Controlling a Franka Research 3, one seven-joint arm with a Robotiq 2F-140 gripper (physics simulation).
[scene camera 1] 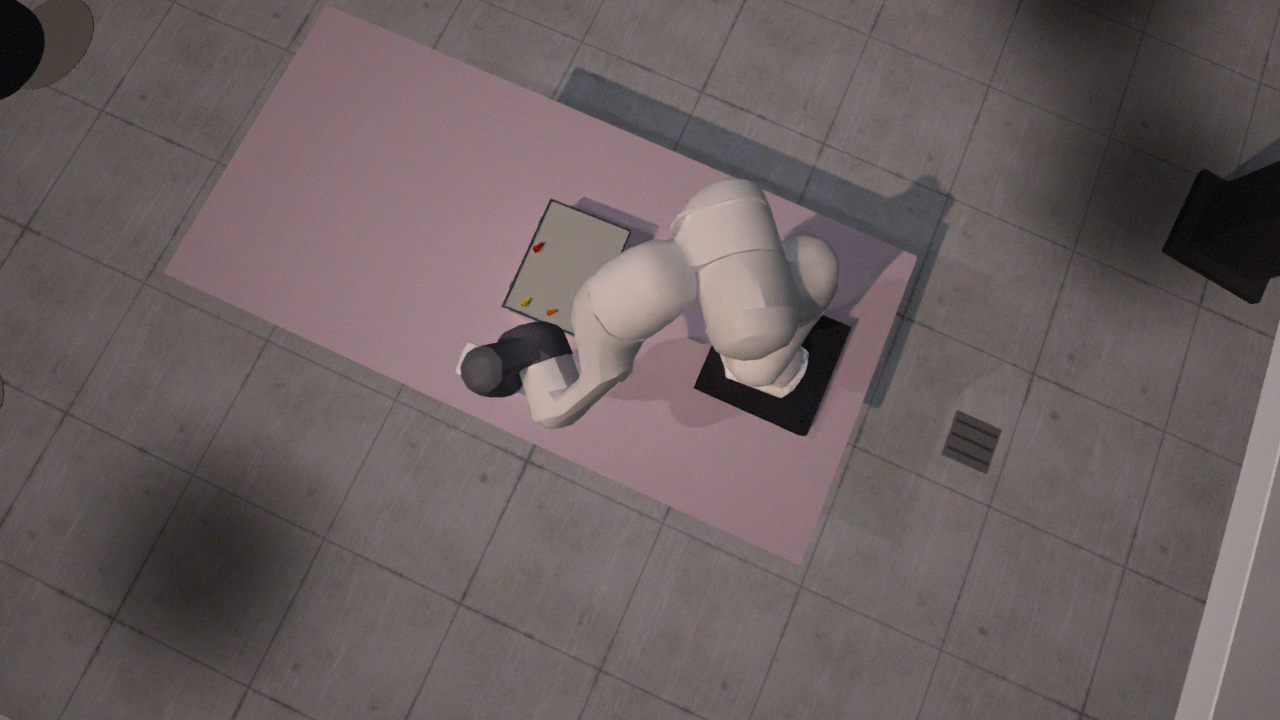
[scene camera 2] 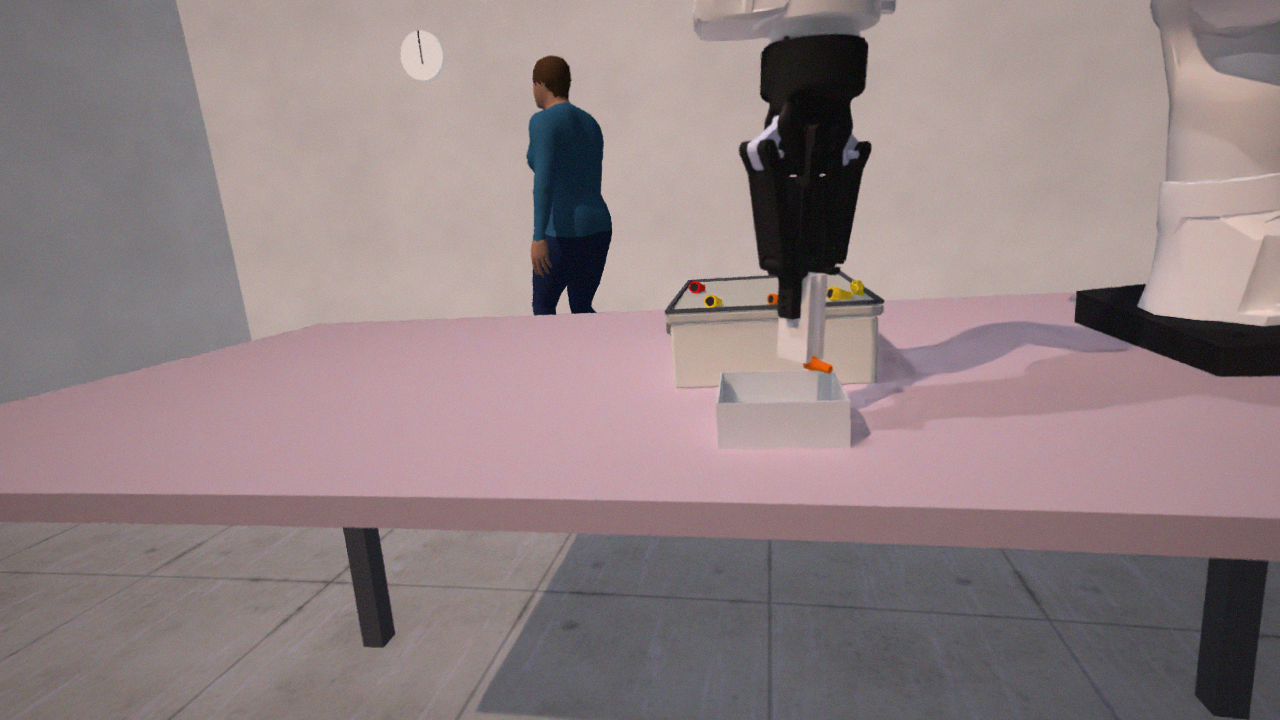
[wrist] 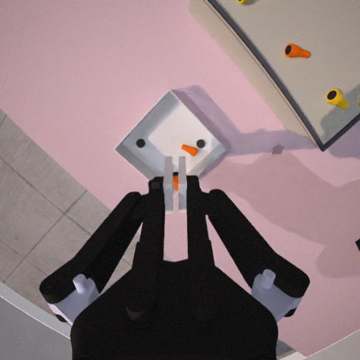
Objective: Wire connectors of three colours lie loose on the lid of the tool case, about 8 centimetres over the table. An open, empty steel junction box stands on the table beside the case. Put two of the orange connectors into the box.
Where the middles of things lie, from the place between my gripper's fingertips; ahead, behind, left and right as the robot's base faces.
Right now my hand is 20 mm short of the steel junction box (scene camera 2: 794, 409) and 40 mm above it. From my hand the other things lie so: tool case (scene camera 2: 741, 335) (70 mm ahead, 280 mm to the right, 20 mm below).
